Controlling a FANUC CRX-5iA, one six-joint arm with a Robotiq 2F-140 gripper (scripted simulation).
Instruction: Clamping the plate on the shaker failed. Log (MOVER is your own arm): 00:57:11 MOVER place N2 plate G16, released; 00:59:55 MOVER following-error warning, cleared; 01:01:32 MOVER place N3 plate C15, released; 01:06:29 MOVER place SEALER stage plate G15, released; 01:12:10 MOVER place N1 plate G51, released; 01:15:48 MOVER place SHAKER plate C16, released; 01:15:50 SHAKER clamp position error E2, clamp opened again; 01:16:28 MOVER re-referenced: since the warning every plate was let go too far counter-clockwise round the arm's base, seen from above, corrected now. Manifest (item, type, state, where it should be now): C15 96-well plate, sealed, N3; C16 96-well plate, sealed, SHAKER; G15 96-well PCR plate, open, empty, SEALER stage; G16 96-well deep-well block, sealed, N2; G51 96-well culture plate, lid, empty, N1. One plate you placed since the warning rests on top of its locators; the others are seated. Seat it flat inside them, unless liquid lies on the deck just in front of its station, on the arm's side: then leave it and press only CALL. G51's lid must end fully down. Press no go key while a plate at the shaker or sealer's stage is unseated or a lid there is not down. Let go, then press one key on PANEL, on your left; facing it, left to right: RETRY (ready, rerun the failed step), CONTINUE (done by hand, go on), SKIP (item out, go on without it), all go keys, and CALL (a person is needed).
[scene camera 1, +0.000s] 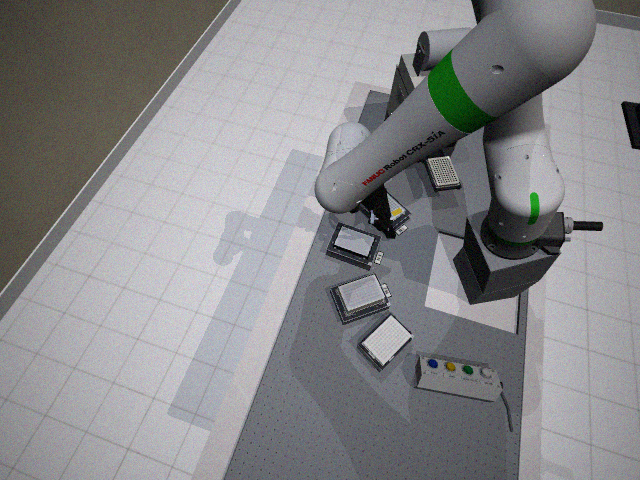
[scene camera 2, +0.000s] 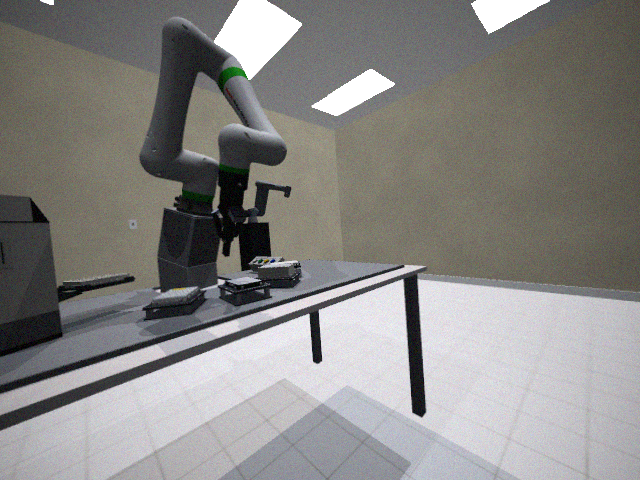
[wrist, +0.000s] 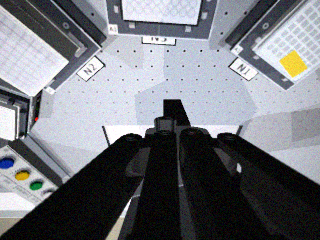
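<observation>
There is my gripper (scene camera 1: 391, 236), (scene camera 2: 225, 254), (wrist: 171, 113), which I can see in the wrist view as well as in both of those scene cameras. I also see a sealer (scene camera 1: 393, 104).
</observation>
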